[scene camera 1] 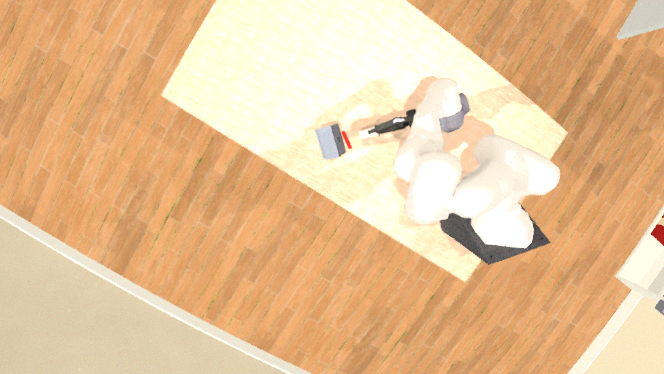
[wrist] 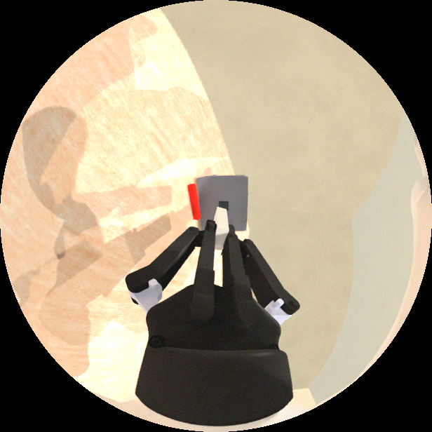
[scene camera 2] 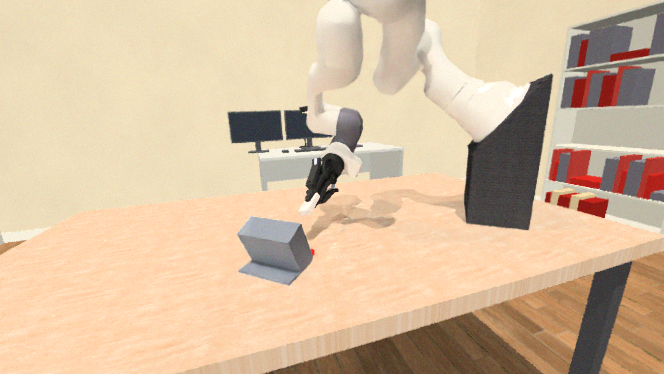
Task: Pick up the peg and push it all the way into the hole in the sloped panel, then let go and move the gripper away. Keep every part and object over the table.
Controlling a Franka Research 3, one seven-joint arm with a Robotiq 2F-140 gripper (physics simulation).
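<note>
The grey sloped panel [scene camera 1: 329,140] [scene camera 2: 273,246] [wrist: 231,193] stands on the table near its edge, with a small dark hole [wrist: 222,204] in its face. The red peg [scene camera 1: 346,139] [scene camera 2: 312,252] [wrist: 193,201] lies flat on the table just in front of the panel's face; in scene camera 2 only its tip shows behind the panel. My gripper [scene camera 1: 364,134] [scene camera 2: 308,206] [wrist: 219,227] is shut with nothing between the fingers. It hangs tilted above the table, a short way back from the panel, pointing at the hole.
The arm's dark base block [scene camera 1: 492,241] [scene camera 2: 506,162] stands at the table's far corner. The panel sits close to the table's long edge [scene camera 1: 259,153]. A desk with monitors [scene camera 2: 278,125] and a bookshelf [scene camera 2: 562,139] stand off the table.
</note>
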